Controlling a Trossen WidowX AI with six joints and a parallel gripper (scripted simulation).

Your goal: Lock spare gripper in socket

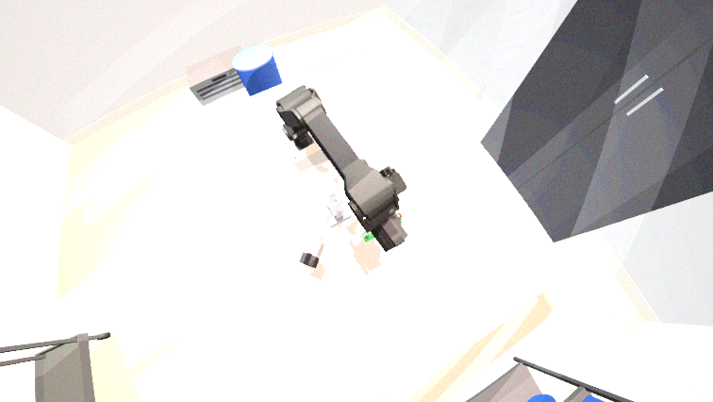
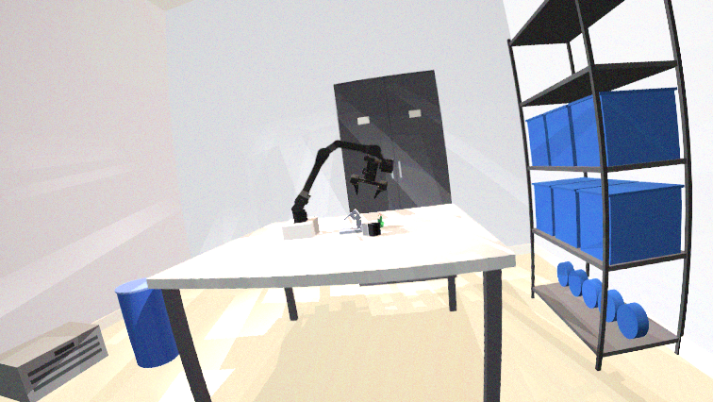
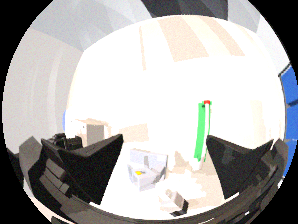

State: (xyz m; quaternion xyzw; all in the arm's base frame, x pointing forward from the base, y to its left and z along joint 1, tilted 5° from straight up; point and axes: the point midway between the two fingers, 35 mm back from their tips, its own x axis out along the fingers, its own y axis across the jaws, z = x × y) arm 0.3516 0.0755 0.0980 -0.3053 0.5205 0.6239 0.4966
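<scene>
Right now the spare gripper is 10 mm ahead of my gripper tip, 230 mm to the right of it and 130 mm below it. Round my gripper tip: mount: 70 mm behind, 100 mm to the right, 100 mm below; translucent green bar: 60 mm ahead, 130 mm below.
</scene>
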